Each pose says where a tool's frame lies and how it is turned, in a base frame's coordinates. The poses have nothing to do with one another.
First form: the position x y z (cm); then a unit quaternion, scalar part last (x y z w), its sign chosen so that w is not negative.
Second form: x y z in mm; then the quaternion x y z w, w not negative. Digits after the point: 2 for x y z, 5 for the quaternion.
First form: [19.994 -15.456 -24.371 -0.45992 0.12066 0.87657 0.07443]
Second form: [199.94 -154.56 -243.71 -0.45992 0.12066 0.87657 0.07443]
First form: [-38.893 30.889 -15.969 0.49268 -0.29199 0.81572 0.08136]
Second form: [-388.93 308.89 -159.69 0.49268 -0.29199 0.81572 0.08136]
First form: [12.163 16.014 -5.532 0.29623 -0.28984 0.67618 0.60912]
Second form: [121.63 160.14 -55.32 0.29623 -0.28984 0.67618 0.60912]
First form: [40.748 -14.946 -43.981 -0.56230 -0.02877 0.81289 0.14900]
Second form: [407.48 -149.46 -439.81 -0.56230 -0.02877 0.81289 0.14900]
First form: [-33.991 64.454 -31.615 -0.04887 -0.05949 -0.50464 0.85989]
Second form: [-339.91 644.54 -316.15 -0.04887 -0.05949 -0.50464 0.85989]
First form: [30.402 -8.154 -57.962 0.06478 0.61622 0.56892 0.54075]
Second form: [304.02 -81.54 -579.62 0.06478 0.61622 0.56892 0.54075]
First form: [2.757 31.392 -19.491 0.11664 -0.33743 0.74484 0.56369]
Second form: [27.57 313.92 -194.91 0.11664 -0.33743 0.74484 0.56369]
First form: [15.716 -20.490 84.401 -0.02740 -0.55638 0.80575 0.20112]
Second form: [157.16 -204.90 844.01 -0.02740 -0.55638 0.80575 0.20112]
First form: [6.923 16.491 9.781 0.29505 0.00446 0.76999 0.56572]
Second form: [69.23 164.91 97.81 0.29505 0.00446 0.76999 0.56572]
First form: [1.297 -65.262 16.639 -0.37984 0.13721 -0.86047 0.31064]
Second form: [12.97 -652.62 166.39 -0.37984 0.13721 -0.86047 0.31064]
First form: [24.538 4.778 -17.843 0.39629 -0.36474 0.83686 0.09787]
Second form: [245.38 47.78 -178.43 0.39629 -0.36474 0.83686 0.09787]
